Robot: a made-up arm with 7 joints. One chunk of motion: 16 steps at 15 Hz.
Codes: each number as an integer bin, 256 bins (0 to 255) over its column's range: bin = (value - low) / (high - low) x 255, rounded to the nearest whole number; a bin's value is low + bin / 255 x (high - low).
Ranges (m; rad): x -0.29..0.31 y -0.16..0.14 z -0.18..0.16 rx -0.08..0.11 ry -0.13..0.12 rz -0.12..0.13
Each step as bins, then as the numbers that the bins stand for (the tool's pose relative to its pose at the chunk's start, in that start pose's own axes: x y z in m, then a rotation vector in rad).
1 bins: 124 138 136 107 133 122
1 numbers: 0.0018 0.0024 0.0013 -0.0003 0.0004 -0.0004
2 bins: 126 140 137 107 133 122
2 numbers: 0.0065 0.0047 0.0027 -0.0003 0.0004 -0.0004
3 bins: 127 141 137 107 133 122
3 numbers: 0.0088 0.0059 0.0027 -0.0003 0.0004 -0.0004
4 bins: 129 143 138 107 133 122
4 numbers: 0.0135 0.0082 0.0040 -0.0003 0.0004 -0.0004
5 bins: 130 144 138 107 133 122
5 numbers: 0.0159 0.0094 0.0040 -0.0003 0.0004 -0.0004
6 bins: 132 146 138 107 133 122
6 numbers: 0.0206 0.0118 0.0040 -0.0003 0.0004 -0.0004
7 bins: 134 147 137 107 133 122
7 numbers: 0.0253 0.0129 0.0027 -0.0003 0.0004 -0.0004
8 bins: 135 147 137 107 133 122
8 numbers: 0.0276 0.0129 0.0027 -0.0003 0.0004 -0.0004
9 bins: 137 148 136 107 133 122
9 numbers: 0.0324 0.0141 0.0013 -0.0003 0.0004 -0.0004
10 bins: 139 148 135 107 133 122
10 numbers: 0.0371 0.0141 0.0000 -0.0003 0.0004 -0.0004
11 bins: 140 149 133 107 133 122
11 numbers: 0.0394 0.0153 -0.0027 -0.0003 0.0004 -0.0004
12 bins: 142 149 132 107 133 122
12 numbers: 0.0441 0.0153 -0.0040 -0.0003 0.0004 -0.0004
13 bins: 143 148 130 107 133 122
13 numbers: 0.0465 0.0141 -0.0067 -0.0003 0.0004 -0.0004
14 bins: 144 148 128 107 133 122
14 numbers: 0.0488 0.0141 -0.0093 -0.0003 0.0004 -0.0004
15 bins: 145 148 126 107 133 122
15 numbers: 0.0512 0.0141 -0.0120 -0.0003 0.0004 -0.0004
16 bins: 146 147 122 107 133 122
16 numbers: 0.0535 0.0129 -0.0173 -0.0003 0.0004 -0.0004
